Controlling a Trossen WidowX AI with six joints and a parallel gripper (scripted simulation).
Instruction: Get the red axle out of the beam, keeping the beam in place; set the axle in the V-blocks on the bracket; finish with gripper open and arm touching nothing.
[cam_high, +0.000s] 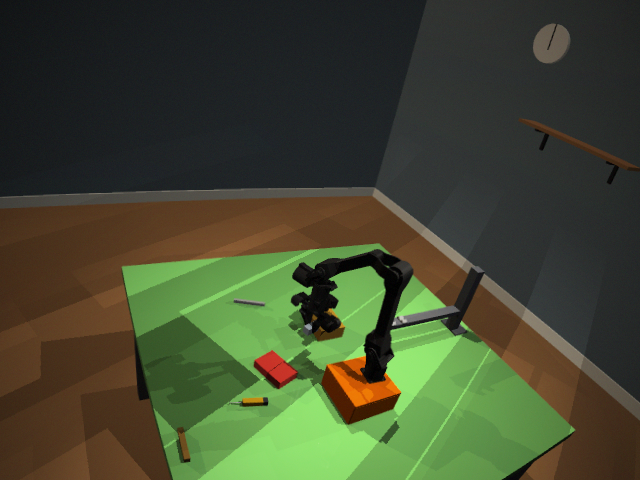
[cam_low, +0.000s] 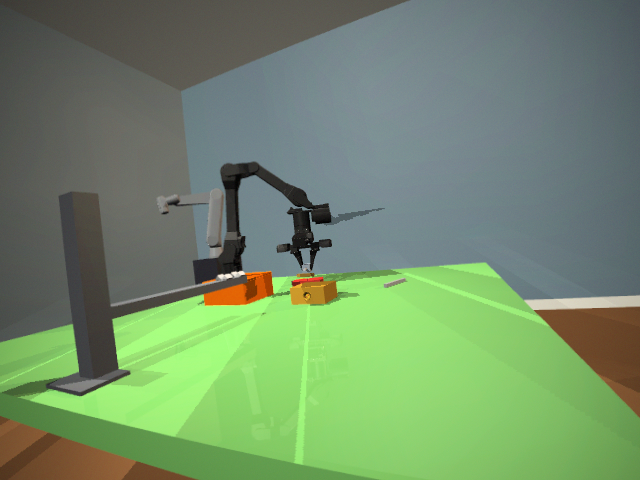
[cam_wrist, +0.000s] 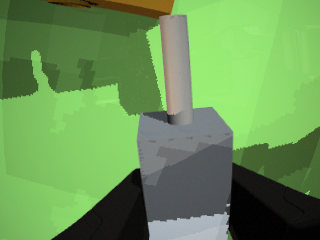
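The orange-yellow beam lies 10 cm to the right of my gripper tip, 8 cm ahead of it and 6 cm below it. The rest, counted from my gripper tip: grey block: 2 cm to the right, 1 cm ahead, 1 cm above; then red block: 15 cm to the left, 9 cm behind, 7 cm below; then grey rod: 26 cm ahead, 14 cm to the left, 8 cm below.
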